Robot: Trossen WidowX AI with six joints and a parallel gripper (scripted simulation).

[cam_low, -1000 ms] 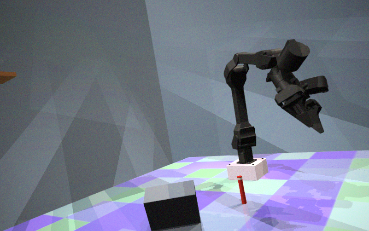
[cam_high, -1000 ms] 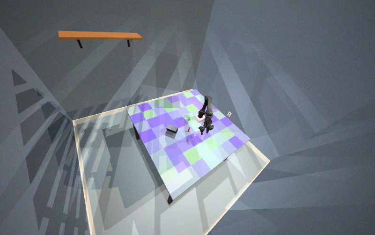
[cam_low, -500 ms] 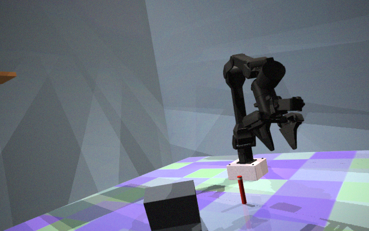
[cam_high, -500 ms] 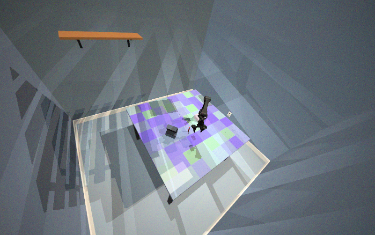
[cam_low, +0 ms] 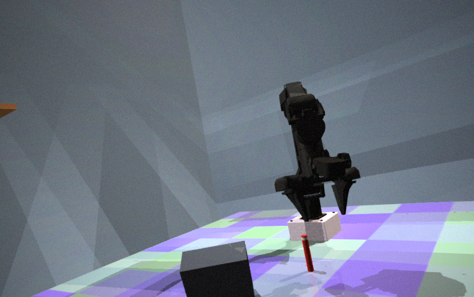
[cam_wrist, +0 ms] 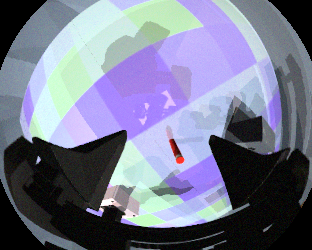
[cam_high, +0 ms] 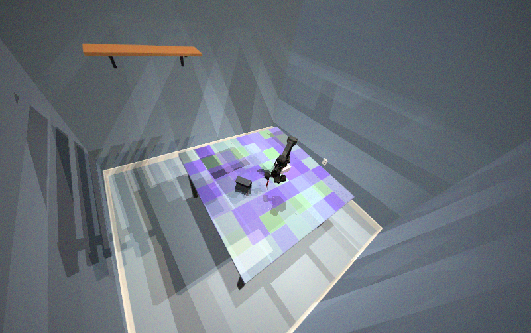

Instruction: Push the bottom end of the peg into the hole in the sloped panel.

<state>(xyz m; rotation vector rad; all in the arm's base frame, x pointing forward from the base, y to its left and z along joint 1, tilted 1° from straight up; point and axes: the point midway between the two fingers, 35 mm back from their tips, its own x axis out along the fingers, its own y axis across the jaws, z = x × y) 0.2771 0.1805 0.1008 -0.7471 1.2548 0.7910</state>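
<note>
Right now the red peg is 6 cm to the right of my gripper tip, 6 cm below it and 1 cm behind it. The rest, counted from my gripper tip: grey sloped panel: 19 cm ahead, 16 cm to the right, 7 cm below.
</note>
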